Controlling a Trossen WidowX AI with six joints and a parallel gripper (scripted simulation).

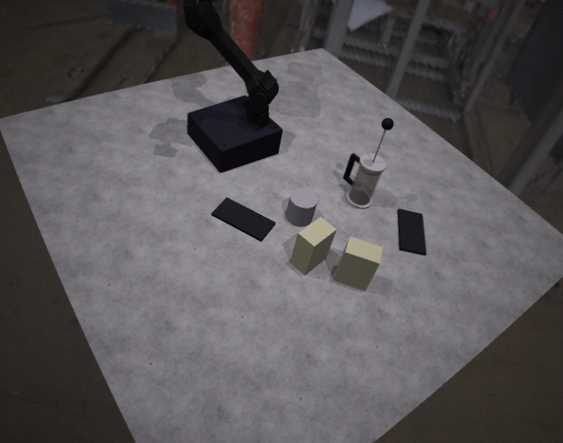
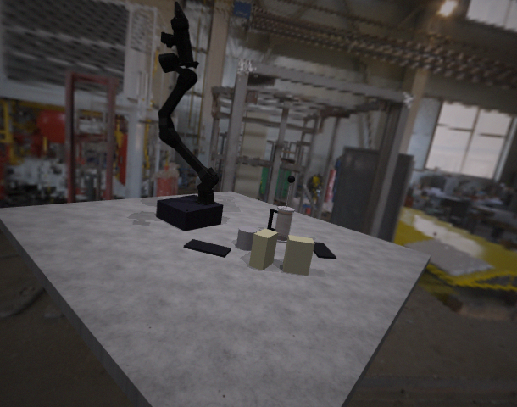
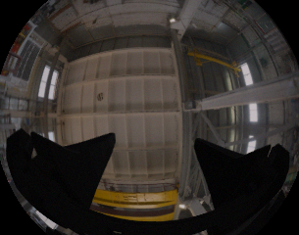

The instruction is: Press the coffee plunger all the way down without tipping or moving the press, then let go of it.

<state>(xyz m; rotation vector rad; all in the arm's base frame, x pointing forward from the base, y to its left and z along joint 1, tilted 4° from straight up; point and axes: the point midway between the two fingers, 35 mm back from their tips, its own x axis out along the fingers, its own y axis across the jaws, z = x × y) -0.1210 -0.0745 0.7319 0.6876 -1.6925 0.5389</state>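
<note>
Right now the glass coffee press is 72 cm below my gripper tip, 48 cm ahead of it and 23 cm to the left of it.
</note>
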